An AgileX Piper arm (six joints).
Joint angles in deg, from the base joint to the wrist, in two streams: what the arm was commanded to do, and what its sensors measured. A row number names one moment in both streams.
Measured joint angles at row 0:
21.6, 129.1, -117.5, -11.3, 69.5, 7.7
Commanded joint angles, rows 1 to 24:
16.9, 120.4, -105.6, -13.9, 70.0, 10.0
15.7, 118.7, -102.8, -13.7, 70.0, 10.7
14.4, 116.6, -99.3, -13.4, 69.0, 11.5
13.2, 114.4, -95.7, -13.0, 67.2, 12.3
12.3, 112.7, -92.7, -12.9, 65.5, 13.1
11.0, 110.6, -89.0, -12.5, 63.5, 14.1
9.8, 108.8, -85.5, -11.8, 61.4, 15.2
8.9, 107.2, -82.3, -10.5, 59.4, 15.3
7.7, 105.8, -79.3, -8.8, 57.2, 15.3
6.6, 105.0, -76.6, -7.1, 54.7, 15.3
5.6, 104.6, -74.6, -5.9, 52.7, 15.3
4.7, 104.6, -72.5, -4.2, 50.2, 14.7
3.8, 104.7, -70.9, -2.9, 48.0, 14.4
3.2, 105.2, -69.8, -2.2, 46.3, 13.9
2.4, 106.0, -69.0, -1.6, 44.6, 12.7
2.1, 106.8, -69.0, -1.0, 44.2, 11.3
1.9, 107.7, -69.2, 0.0, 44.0, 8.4
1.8, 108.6, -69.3, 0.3, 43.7, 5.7
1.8, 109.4, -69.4, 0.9, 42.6, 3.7
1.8, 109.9, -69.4, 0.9, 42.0, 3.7
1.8, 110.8, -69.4, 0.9, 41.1, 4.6
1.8, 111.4, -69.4, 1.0, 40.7, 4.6
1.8, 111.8, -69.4, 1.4, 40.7, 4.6
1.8, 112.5, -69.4, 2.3, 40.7, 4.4
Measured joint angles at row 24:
2.2, 110.8, -69.6, 0.6, 42.2, 5.8
